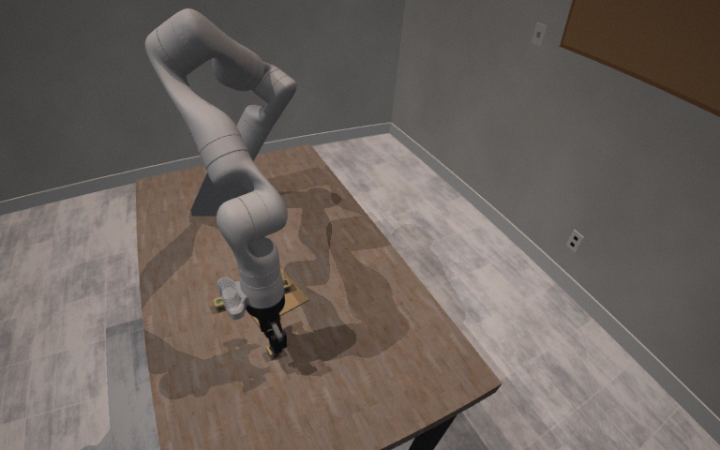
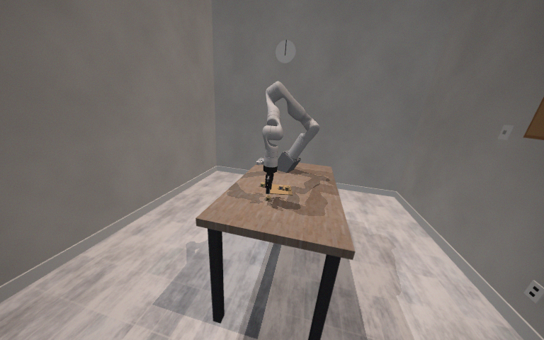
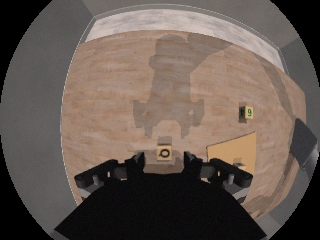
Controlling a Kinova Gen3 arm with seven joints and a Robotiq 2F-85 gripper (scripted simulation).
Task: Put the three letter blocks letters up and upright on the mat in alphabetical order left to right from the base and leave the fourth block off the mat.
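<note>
My hand is 6 cm above the block. The rest, counted from my hand: tan mat: 17 cm behind, 7 cm below, 2 cm to the left.
</note>
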